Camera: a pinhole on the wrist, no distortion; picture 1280 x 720 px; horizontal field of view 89.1 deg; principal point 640.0 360.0 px. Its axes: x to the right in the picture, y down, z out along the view. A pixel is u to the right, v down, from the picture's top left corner.
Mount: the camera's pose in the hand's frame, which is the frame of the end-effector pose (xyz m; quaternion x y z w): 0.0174 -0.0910 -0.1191 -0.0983 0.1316 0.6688 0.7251
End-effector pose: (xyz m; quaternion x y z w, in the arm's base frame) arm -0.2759 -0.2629 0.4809 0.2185 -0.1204 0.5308 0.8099
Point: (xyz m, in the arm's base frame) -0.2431 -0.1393 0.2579
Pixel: behind the camera
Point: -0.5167 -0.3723 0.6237
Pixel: 974 681
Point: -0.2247 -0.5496 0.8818
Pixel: 456 449
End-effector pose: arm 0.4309 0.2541 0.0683 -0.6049 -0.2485 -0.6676 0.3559
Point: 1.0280 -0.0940 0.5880
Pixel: outside the picture
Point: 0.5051 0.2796 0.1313
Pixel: 811 298
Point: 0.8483 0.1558 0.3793
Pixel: 1073 33
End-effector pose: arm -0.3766 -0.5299 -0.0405 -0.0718 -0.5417 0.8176 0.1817
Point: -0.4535 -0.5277 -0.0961
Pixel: 1088 234
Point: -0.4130 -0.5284 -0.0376
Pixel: 848 342
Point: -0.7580 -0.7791 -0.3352
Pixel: 1172 151
